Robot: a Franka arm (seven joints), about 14 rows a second.
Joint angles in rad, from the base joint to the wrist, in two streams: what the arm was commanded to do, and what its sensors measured. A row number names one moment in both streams.
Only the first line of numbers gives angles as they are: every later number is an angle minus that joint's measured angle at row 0.
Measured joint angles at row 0: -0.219 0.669 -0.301 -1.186 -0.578 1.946 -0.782
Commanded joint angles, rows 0 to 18: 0.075 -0.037 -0.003 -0.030 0.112 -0.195 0.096; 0.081 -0.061 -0.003 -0.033 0.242 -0.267 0.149; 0.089 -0.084 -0.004 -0.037 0.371 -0.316 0.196; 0.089 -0.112 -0.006 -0.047 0.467 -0.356 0.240; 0.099 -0.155 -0.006 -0.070 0.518 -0.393 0.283; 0.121 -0.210 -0.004 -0.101 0.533 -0.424 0.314; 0.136 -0.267 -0.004 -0.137 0.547 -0.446 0.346; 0.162 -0.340 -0.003 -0.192 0.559 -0.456 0.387; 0.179 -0.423 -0.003 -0.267 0.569 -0.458 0.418; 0.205 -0.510 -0.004 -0.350 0.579 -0.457 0.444; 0.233 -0.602 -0.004 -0.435 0.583 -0.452 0.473; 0.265 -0.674 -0.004 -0.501 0.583 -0.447 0.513; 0.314 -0.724 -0.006 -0.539 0.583 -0.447 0.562; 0.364 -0.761 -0.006 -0.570 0.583 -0.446 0.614; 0.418 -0.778 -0.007 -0.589 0.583 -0.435 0.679; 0.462 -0.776 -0.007 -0.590 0.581 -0.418 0.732; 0.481 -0.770 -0.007 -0.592 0.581 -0.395 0.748; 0.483 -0.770 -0.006 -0.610 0.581 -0.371 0.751; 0.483 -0.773 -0.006 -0.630 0.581 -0.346 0.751
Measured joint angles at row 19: 0.481 -0.764 0.007 -0.578 0.569 -0.403 0.732
